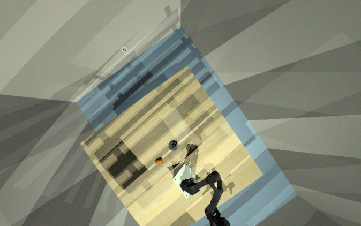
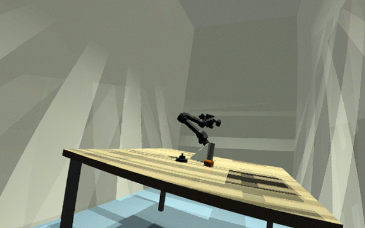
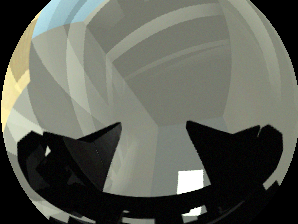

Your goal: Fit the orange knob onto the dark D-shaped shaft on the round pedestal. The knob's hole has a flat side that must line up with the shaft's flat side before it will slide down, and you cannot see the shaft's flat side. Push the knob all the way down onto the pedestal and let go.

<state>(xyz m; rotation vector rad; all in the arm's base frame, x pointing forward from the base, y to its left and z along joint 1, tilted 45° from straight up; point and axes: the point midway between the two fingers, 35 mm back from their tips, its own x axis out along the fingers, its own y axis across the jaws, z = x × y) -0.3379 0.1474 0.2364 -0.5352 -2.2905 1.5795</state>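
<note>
The orange knob lies 62 cm ahead of my gripper tip, 41 cm below it and 16 cm to the left of it. Round my gripper tip: dark round pedestal 67 cm ahead, 40 cm below, 3 cm to the right.
</note>
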